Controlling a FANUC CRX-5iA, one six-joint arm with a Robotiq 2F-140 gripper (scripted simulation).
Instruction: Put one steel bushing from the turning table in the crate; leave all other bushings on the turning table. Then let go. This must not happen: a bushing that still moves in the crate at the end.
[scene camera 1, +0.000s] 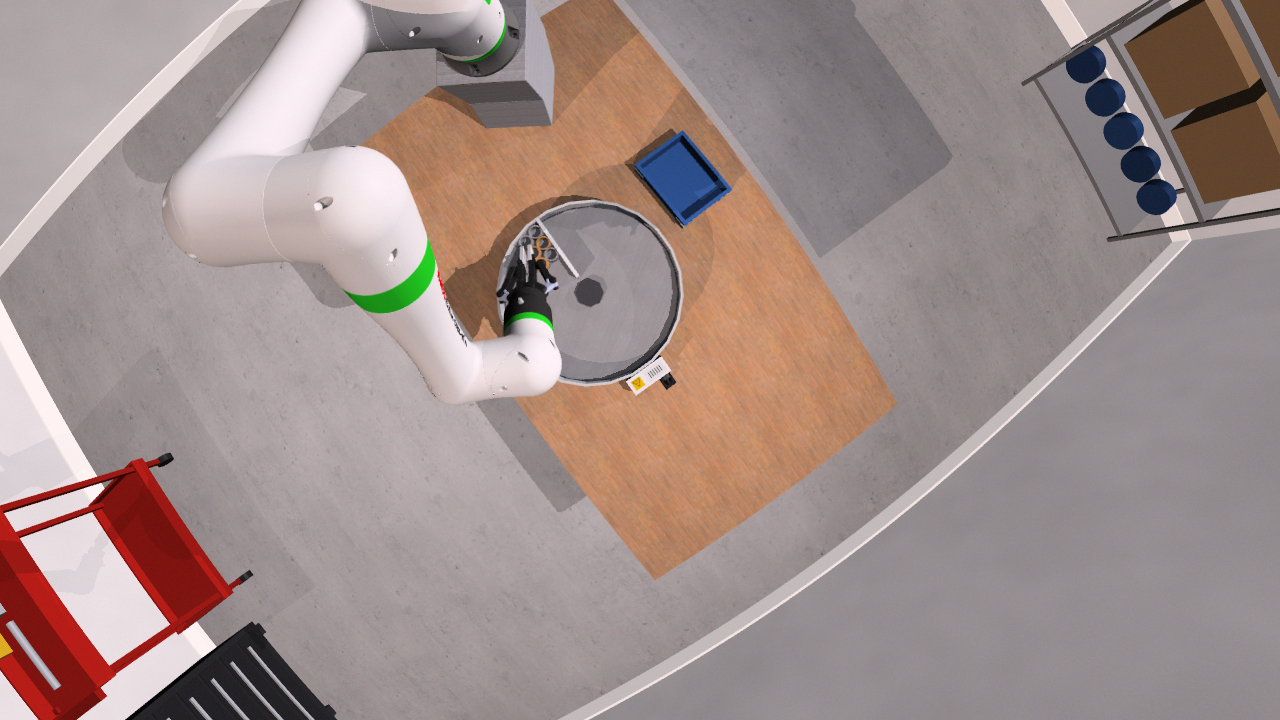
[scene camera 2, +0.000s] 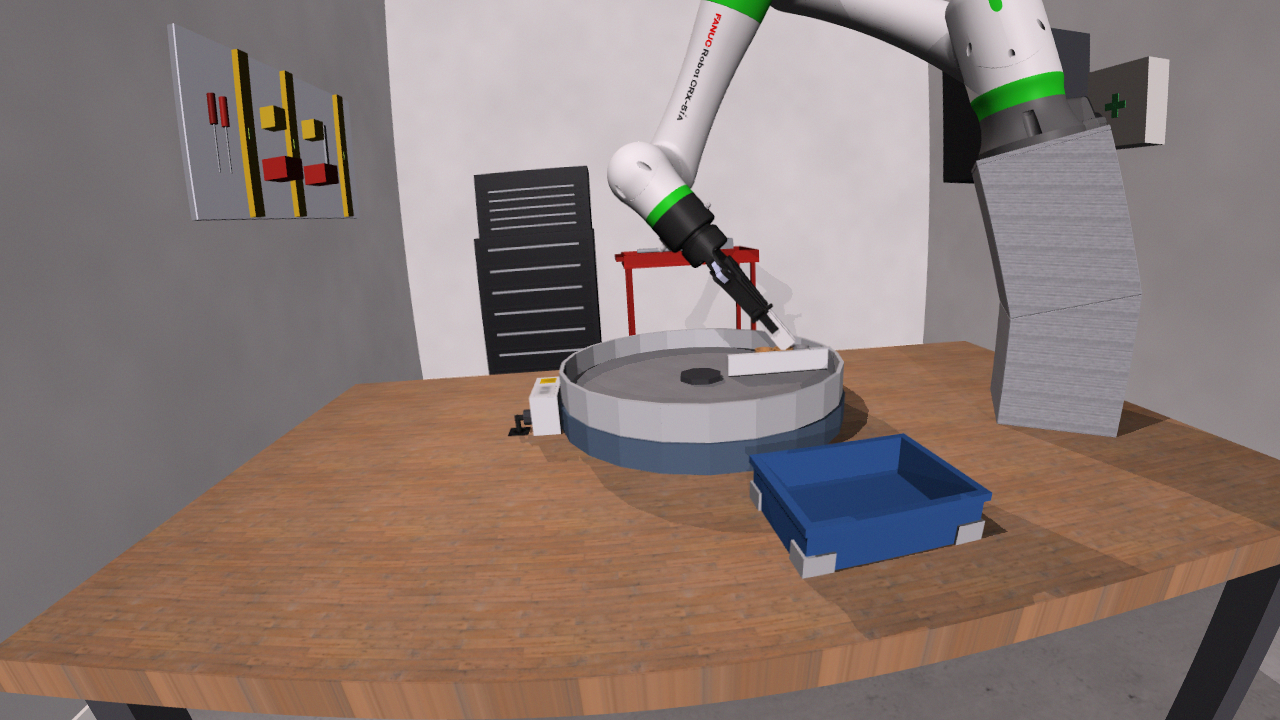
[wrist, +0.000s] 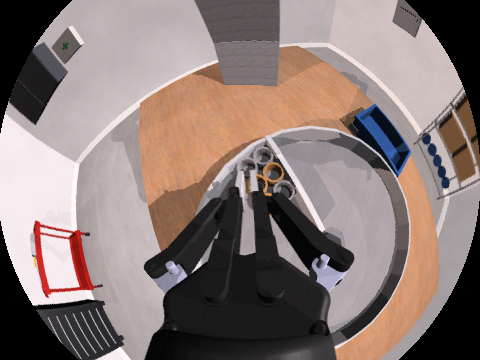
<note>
In view: my gripper (scene camera 2: 789, 345), a round grey turning table (scene camera 1: 607, 322) and a blue crate (scene camera 1: 680, 173).
My gripper also shows in scene camera 1 (scene camera 1: 526, 250) and in the wrist view (wrist: 247, 179). The round grey turning table shows as well in scene camera 2 (scene camera 2: 696, 374) and in the wrist view (wrist: 350, 198). The blue crate is seen too in the wrist view (wrist: 397, 153).
</note>
